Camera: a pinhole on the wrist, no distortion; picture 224 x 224 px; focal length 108.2 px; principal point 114.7 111.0 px. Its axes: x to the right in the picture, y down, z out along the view. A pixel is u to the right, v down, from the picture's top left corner.
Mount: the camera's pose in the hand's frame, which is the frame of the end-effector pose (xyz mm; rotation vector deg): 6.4 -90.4 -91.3 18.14 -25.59 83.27
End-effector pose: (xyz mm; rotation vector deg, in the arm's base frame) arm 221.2 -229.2 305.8 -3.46 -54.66 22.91
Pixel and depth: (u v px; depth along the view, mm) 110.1 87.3 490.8
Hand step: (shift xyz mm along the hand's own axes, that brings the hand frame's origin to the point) 62.8 -349.1 336.2
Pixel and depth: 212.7 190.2 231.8
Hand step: -173.0 2.2 201.6
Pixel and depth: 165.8 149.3 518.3
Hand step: -213.4 -100.0 468.9
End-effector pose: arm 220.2 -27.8 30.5 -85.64 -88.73 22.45
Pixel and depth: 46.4 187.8 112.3
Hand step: -88.2 -197.3 -31.2
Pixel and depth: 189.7 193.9 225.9
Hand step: -179.0 -41.5 170.9
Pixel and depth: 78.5 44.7 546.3
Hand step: 273.5 -539.8 321.8
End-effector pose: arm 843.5 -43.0 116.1 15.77 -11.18 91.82
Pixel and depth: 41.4 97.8 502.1
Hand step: -3.0 -630.2 191.7
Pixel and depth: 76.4 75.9 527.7
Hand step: 112.6 -518.4 293.6
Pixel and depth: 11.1 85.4 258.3
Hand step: 26.7 -434.5 21.7
